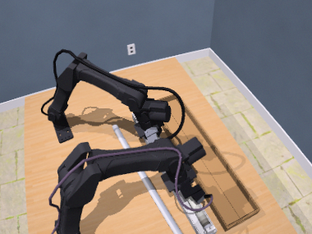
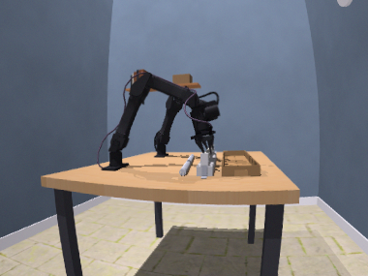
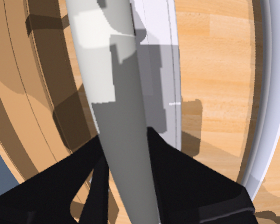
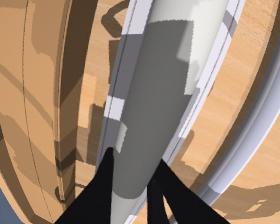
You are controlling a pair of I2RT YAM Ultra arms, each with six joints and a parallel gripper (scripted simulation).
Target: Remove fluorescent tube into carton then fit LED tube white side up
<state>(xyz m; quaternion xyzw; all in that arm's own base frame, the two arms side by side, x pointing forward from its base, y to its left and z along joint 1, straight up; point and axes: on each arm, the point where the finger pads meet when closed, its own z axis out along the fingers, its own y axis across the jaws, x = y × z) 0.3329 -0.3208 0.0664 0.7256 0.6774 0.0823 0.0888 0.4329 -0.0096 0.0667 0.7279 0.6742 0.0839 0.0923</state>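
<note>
The old fluorescent tube lies 120 mm to the right of my left hand and 20 mm ahead of it. Also, from my left hand: light fixture 120 mm to the right, 20 mm ahead, 10 mm below; then LED tube 140 mm to the right, 80 mm behind, 50 mm below; then brown carton 150 mm ahead, 90 mm to the right, 50 mm below.
My right hand is 12 cm to the right of the old fluorescent tube and 2 cm past it. Also, from my right hand: light fixture: 12 cm to the left, 2 cm behind, 1 cm below; LED tube: 12 cm behind, 10 cm to the left, 5 cm below; lampholder: 18 cm to the right, 2 cm ahead.
</note>
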